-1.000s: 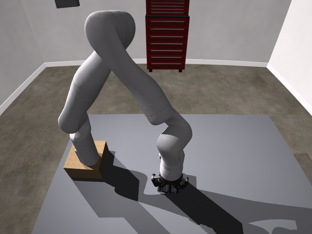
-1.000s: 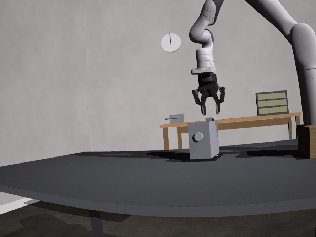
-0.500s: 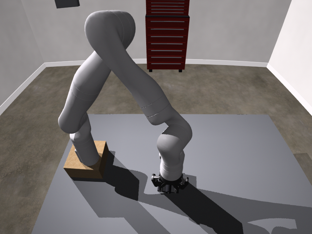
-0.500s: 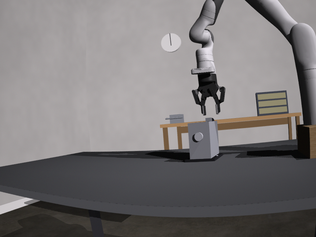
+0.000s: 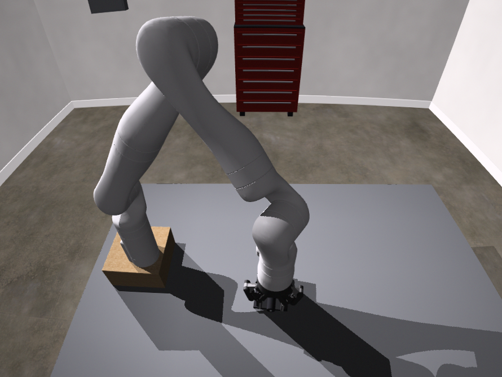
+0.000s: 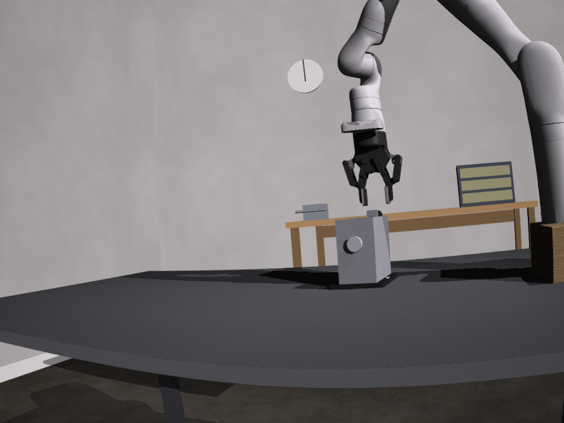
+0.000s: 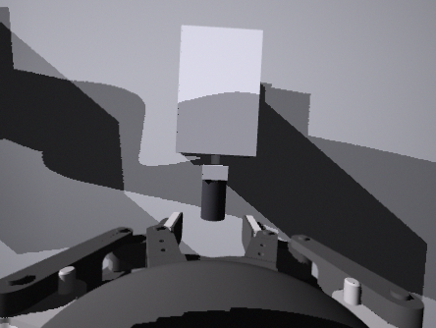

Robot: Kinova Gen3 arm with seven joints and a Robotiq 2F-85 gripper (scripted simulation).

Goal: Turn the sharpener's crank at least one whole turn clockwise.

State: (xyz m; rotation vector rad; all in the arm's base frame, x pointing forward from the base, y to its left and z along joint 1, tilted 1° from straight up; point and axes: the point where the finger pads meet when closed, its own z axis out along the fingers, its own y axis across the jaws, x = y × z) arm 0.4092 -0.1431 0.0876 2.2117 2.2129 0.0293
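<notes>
The crank knob lies 40 mm below my hand and 20 mm to the left of it. Also, from my hand: sharpener crank: 40 mm below, 20 mm to the left.
</notes>
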